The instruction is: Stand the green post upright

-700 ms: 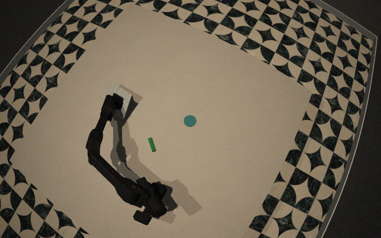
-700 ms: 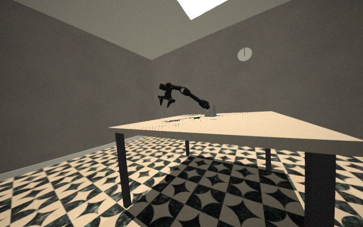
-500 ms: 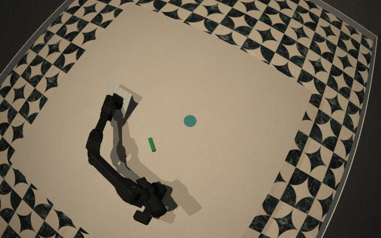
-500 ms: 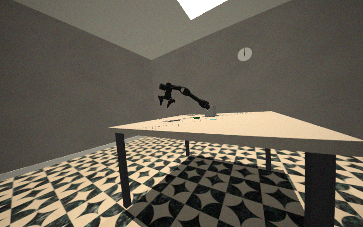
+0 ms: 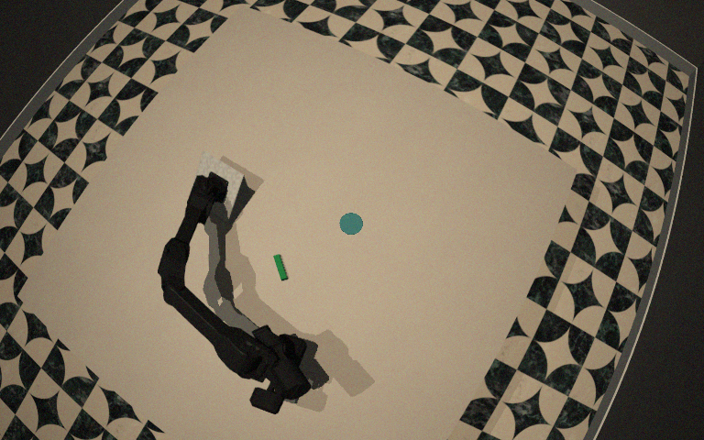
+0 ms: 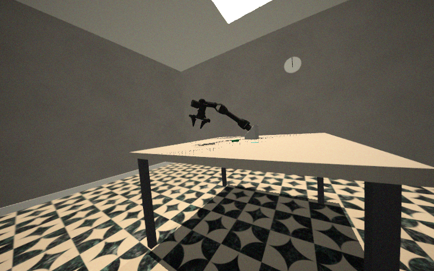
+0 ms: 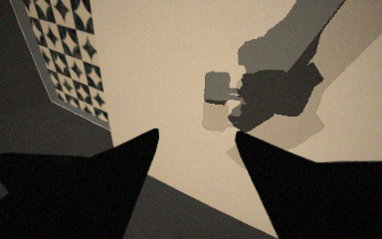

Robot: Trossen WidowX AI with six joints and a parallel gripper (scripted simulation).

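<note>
Right now my hand is 180 mm past the green post, 260 mm to the right of it and 170 mm above it. From my hand the other things lie so: cyan circle (90 mm behind, 460 mm to the left, 180 mm below).
</note>
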